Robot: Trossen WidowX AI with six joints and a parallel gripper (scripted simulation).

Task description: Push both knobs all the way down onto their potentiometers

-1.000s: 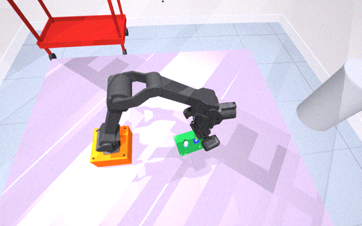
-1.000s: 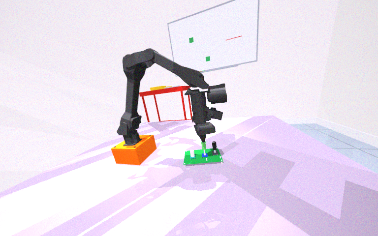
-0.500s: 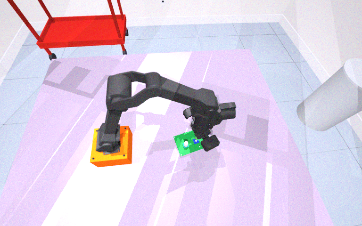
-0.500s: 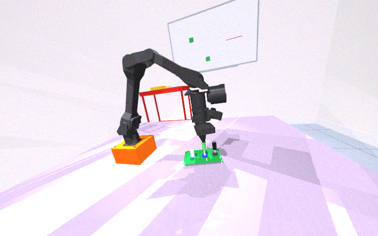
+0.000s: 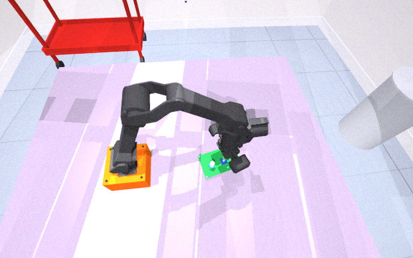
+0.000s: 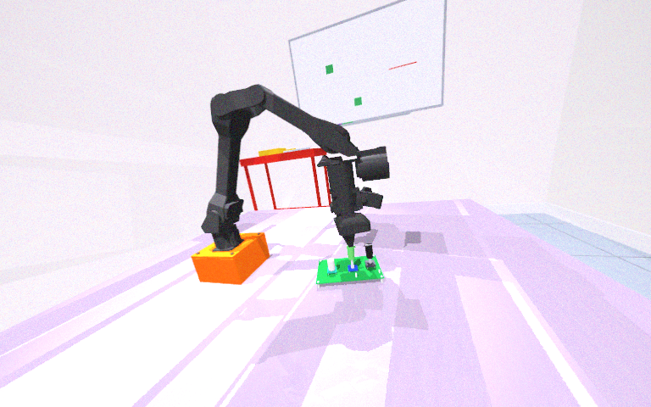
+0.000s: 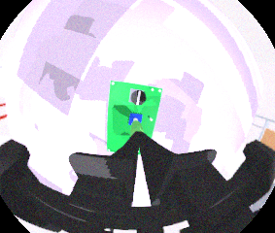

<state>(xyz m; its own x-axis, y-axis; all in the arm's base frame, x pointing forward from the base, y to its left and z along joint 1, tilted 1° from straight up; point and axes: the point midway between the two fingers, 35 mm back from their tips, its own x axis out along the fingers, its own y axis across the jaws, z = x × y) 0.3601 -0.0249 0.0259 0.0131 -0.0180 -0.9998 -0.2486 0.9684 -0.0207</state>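
My gripper tip is 40 mm short of the black knob, 20 mm above it and 10 mm to the right of it. The rest, counted from my gripper tip: light green knob (10 mm below).
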